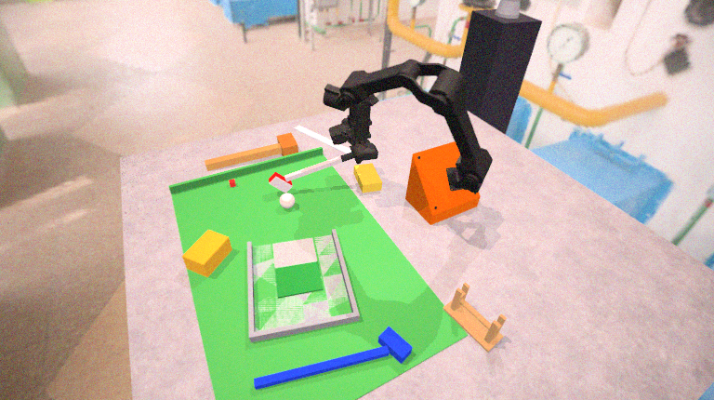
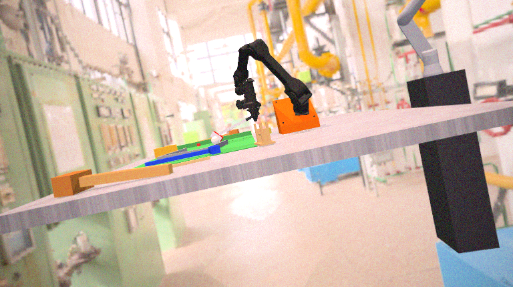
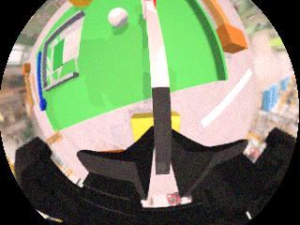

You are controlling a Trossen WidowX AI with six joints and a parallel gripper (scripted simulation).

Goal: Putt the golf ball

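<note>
My gripper tip is 12 cm short of the red putter and 1 cm to the left of it. The rest, counted from my gripper tip: green mat 25 cm ahead, 20 cm to the left, 8 cm below; then white golf ball 22 cm ahead, 5 cm below, 4 cm to the left; then wooden stand 52 cm to the left, 5 cm behind, 4 cm below.
</note>
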